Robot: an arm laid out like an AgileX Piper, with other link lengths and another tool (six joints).
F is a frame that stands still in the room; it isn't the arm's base.
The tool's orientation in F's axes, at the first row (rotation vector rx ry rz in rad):
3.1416 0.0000 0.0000
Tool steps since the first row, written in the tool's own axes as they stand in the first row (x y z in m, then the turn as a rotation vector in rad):
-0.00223 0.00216 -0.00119 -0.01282 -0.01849 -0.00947
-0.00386 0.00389 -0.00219 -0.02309 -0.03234 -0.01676
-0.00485 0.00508 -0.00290 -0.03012 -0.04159 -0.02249
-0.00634 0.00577 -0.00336 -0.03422 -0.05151 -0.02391
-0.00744 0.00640 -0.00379 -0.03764 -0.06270 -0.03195
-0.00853 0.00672 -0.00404 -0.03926 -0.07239 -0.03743
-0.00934 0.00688 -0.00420 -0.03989 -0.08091 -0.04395
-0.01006 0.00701 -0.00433 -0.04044 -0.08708 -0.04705
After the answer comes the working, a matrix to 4 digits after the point.
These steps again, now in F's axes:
-0.00223 -0.00216 0.00119 -0.01282 0.01849 0.00947
-0.00386 -0.00389 0.00219 -0.02309 0.03234 0.01676
-0.00485 -0.00508 0.00290 -0.03012 0.04159 0.02249
-0.00634 -0.00577 0.00336 -0.03422 0.05151 0.02391
-0.00744 -0.00640 0.00379 -0.03764 0.06270 0.03195
-0.00853 -0.00672 0.00404 -0.03926 0.07239 0.03743
-0.00934 -0.00688 0.00420 -0.03989 0.08091 0.04395
-0.01006 -0.00701 0.00433 -0.04044 0.08708 0.04705

The tool's axes in the first row as the columns of a matrix, in F's axes (rounded; the answer above uses it unrounded):
1.0000 0.0000 0.0000
0.0000 -1.0000 0.0000
0.0000 0.0000 -1.0000

